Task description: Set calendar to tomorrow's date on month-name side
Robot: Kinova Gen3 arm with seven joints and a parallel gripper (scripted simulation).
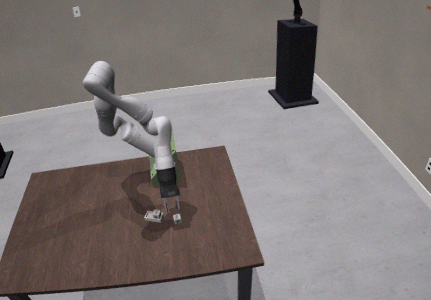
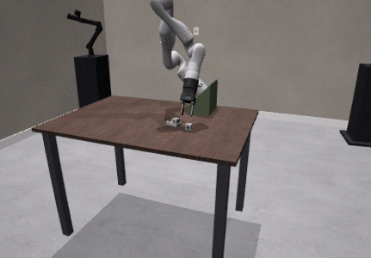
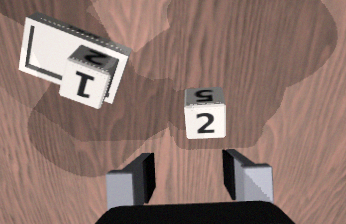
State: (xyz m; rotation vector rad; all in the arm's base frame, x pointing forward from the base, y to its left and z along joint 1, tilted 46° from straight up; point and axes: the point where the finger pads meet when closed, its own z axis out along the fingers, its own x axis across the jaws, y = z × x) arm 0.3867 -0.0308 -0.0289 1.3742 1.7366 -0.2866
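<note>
Now: the digit cube 80 mm below my hand, 10 mm to the left of it and 10 mm ahead of it. Round my hand: white calendar tray: 80 mm to the right, 80 mm below, 40 mm behind; then white cube: 70 mm to the right, 70 mm below, 30 mm behind.
</note>
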